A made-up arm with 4 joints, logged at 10 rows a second.
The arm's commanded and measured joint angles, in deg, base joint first. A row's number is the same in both.
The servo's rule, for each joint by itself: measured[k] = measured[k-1] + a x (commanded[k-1-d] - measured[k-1]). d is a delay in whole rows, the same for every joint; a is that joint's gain. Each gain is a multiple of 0.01, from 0.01 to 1. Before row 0 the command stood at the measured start. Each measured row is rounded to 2 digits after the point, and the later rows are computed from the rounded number. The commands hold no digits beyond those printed.
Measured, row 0:
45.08, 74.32, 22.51, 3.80
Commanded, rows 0 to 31:
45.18, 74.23, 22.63, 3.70
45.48, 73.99, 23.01, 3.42
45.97, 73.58, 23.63, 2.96
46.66, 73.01, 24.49, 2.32
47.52, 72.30, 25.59, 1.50
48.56, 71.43, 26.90, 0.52
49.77, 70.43, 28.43, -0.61
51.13, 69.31, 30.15, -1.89
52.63, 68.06, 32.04, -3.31
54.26, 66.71, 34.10, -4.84
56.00, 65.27, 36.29, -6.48
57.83, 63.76, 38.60, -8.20
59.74, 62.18, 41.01, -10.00
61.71, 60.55, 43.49, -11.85
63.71, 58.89, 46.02, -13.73
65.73, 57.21, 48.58, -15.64
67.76, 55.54, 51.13, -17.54
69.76, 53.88, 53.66, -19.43
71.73, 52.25, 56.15, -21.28
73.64, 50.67, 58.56, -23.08
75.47, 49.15, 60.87, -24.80
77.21, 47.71, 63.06, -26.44
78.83, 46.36, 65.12, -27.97
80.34, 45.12, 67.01, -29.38
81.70, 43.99, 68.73, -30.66
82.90, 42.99, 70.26, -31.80
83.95, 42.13, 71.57, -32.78
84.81, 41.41, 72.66, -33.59
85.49, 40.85, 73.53, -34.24
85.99, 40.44, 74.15, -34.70
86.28, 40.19, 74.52, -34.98
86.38, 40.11, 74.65, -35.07
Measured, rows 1 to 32:
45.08, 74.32, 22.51, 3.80
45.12, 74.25, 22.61, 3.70
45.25, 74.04, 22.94, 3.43
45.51, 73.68, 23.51, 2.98
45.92, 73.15, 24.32, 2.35
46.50, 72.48, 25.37, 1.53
47.24, 71.65, 26.64, 0.56
48.15, 70.69, 28.13, -0.56
49.22, 69.60, 29.81, -1.84
50.45, 68.38, 31.66, -3.25
51.82, 67.06, 33.69, -4.78
53.32, 65.65, 35.85, -6.41
54.94, 64.16, 38.13, -8.13
56.67, 62.60, 40.52, -9.93
58.48, 60.98, 42.99, -11.77
60.36, 59.33, 45.50, -13.65
62.29, 57.66, 48.06, -15.56
64.26, 55.99, 50.61, -17.46
66.24, 54.32, 53.14, -19.35
68.22, 52.68, 55.64, -21.20
70.17, 51.09, 58.06, -23.00
72.08, 49.56, 60.39, -24.73
73.93, 48.10, 62.61, -26.37
75.69, 46.73, 64.69, -27.91
77.36, 45.46, 66.62, -29.32
78.92, 44.30, 68.37, -30.61
80.35, 43.27, 69.94, -31.75
81.65, 42.37, 71.29, -32.74
82.79, 41.61, 72.43, -33.56
83.76, 41.01, 73.34, -34.21
84.56, 40.56, 74.01, -34.68
85.18, 40.27, 74.43, -34.97
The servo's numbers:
d 1
a 0.36 0.79 0.83 0.96

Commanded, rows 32 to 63:
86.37, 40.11, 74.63, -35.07
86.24, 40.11, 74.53, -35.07
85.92, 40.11, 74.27, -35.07
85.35, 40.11, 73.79, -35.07
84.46, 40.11, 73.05, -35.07
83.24, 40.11, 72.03, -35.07
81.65, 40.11, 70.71, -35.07
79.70, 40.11, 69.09, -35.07
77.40, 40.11, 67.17, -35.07
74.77, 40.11, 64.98, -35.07
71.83, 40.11, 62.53, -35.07
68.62, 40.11, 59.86, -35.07
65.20, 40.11, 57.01, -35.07
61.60, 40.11, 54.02, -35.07
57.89, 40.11, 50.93, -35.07
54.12, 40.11, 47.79, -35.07
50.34, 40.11, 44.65, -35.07
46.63, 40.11, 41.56, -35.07
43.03, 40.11, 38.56, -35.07
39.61, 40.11, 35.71, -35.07
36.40, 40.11, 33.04, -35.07
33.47, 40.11, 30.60, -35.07
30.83, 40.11, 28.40, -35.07
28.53, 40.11, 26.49, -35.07
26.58, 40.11, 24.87, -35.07
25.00, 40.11, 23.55, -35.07
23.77, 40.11, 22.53, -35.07
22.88, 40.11, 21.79, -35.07
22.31, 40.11, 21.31, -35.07
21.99, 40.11, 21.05, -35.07
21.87, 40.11, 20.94, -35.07
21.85, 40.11, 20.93, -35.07
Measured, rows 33 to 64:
85.61, 40.14, 74.61, -35.07
85.88, 40.12, 74.63, -35.07
86.01, 40.11, 74.55, -35.07
85.98, 40.11, 74.32, -35.07
85.75, 40.11, 73.88, -35.07
85.29, 40.11, 73.19, -35.07
84.55, 40.11, 72.23, -35.07
83.51, 40.11, 70.97, -35.07
82.14, 40.11, 69.41, -35.07
80.43, 40.11, 67.55, -35.07
78.39, 40.11, 65.42, -35.07
76.03, 40.11, 63.02, -35.07
73.36, 40.11, 60.40, -35.07
70.42, 40.11, 57.59, -35.07
67.24, 40.11, 54.63, -35.07
63.87, 40.11, 51.56, -35.07
60.36, 40.11, 48.43, -35.07
56.75, 40.11, 45.29, -35.07
53.11, 40.11, 42.19, -35.07
49.48, 40.11, 39.18, -35.07
45.93, 40.11, 36.30, -35.07
42.50, 40.11, 33.59, -35.07
39.25, 40.11, 31.11, -35.07
36.22, 40.11, 28.86, -35.07
33.45, 40.11, 26.89, -35.07
30.98, 40.11, 25.21, -35.07
28.83, 40.11, 23.83, -35.07
27.01, 40.11, 22.75, -35.07
25.52, 40.11, 21.95, -35.07
24.36, 40.11, 21.42, -35.07
23.51, 40.11, 21.11, -35.07
22.92, 40.11, 20.97, -35.07

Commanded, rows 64 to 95:
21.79, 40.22, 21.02, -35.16
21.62, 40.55, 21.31, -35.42
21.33, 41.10, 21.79, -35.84
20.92, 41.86, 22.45, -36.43
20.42, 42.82, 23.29, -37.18
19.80, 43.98, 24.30, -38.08
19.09, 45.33, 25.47, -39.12
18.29, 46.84, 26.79, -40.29
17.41, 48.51, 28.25, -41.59
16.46, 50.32, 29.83, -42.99
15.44, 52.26, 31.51, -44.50
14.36, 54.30, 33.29, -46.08
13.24, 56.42, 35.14, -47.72
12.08, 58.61, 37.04, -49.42
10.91, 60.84, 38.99, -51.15
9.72, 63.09, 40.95, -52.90
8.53, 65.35, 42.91, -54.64
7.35, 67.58, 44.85, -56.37
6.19, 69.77, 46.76, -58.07
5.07, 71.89, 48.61, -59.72
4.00, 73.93, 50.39, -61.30
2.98, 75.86, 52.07, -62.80
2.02, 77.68, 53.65, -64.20
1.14, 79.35, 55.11, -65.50
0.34, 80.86, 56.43, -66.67
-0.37, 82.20, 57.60, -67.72
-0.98, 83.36, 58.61, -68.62
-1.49, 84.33, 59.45, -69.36
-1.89, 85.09, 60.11, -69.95
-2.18, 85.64, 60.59, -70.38
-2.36, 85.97, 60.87, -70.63
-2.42, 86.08, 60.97, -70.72
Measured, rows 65 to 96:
22.53, 40.11, 20.94, -35.07
22.26, 40.20, 21.01, -35.16
22.03, 40.48, 21.26, -35.41
21.78, 40.97, 21.70, -35.82
21.47, 41.67, 22.32, -36.41
21.09, 42.58, 23.13, -37.15
20.63, 43.69, 24.10, -38.04
20.08, 44.99, 25.24, -39.08
19.44, 46.45, 26.53, -40.24
18.71, 48.08, 27.96, -41.54
17.90, 49.85, 29.51, -42.93
17.01, 51.75, 31.17, -44.44
16.06, 53.76, 32.93, -46.01
15.04, 55.86, 34.76, -47.65
13.97, 58.03, 36.65, -49.35
12.87, 60.25, 38.59, -51.08
11.74, 62.49, 40.55, -52.83
10.58, 64.75, 42.51, -54.57
9.42, 66.99, 44.45, -56.30
8.26, 69.19, 46.37, -58.00
7.11, 71.32, 48.23, -59.65
5.99, 73.38, 50.02, -61.23
4.91, 75.34, 51.72, -62.74
3.87, 77.19, 53.32, -64.14
2.89, 78.90, 54.81, -65.45
1.97, 80.45, 56.15, -66.62
1.13, 81.83, 57.35, -67.68
0.37, 83.04, 58.40, -68.58
-0.30, 84.06, 59.27, -69.33
-0.87, 84.87, 59.97, -69.93
-1.34, 85.48, 60.48, -70.36
-1.71, 85.87, 60.80, -70.62

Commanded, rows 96 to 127:
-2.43, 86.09, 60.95, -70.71
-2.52, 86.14, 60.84, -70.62
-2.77, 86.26, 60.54, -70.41
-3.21, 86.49, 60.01, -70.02
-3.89, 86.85, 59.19, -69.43
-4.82, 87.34, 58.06, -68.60
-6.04, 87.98, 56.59, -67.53
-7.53, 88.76, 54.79, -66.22
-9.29, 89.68, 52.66, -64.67
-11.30, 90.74, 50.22, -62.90
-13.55, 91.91, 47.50, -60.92
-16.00, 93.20, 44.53, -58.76
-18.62, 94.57, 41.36, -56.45
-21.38, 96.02, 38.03, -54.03
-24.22, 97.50, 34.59, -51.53
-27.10, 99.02, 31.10, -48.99
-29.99, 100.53, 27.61, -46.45
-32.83, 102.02, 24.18, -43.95
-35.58, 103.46, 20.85, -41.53
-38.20, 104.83, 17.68, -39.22
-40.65, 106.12, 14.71, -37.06
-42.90, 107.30, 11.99, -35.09
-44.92, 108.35, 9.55, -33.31
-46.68, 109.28, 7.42, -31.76
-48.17, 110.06, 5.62, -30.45
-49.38, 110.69, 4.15, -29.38
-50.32, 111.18, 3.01, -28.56
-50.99, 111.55, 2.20, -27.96
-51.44, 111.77, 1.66, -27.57
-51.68, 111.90, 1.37, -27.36
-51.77, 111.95, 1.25, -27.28
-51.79, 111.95, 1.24, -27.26
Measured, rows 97 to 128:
-1.97, 86.04, 60.94, -70.72
-2.14, 86.08, 60.95, -70.71
-2.28, 86.13, 60.86, -70.62
-2.46, 86.23, 60.59, -70.42
-2.73, 86.44, 60.11, -70.04
-3.15, 86.76, 59.35, -69.45
-3.75, 87.22, 58.28, -68.63
-4.57, 87.82, 56.88, -67.57
-5.64, 88.56, 55.15, -66.27
-6.95, 89.44, 53.08, -64.73
-8.52, 90.47, 50.71, -62.97
-10.33, 91.61, 48.05, -61.00
-12.37, 92.87, 45.13, -58.85
-14.62, 94.21, 42.00, -56.55
-17.05, 95.64, 38.70, -54.13
-19.63, 97.11, 35.29, -51.63
-22.32, 98.62, 31.81, -49.10
-25.08, 100.13, 28.32, -46.56
-27.87, 101.62, 24.88, -44.05
-30.65, 103.07, 21.54, -41.63
-33.37, 104.46, 18.34, -39.32
-35.99, 105.77, 15.33, -37.15
-38.48, 106.98, 12.56, -35.17
-40.80, 108.06, 10.06, -33.38
-42.92, 109.02, 7.87, -31.82
-44.81, 109.84, 6.00, -30.50
-46.46, 110.51, 4.46, -29.42
-47.85, 111.04, 3.26, -28.59
-48.98, 111.44, 2.38, -27.99
-49.87, 111.70, 1.78, -27.59
-50.52, 111.86, 1.44, -27.37
-50.97, 111.93, 1.28, -27.28

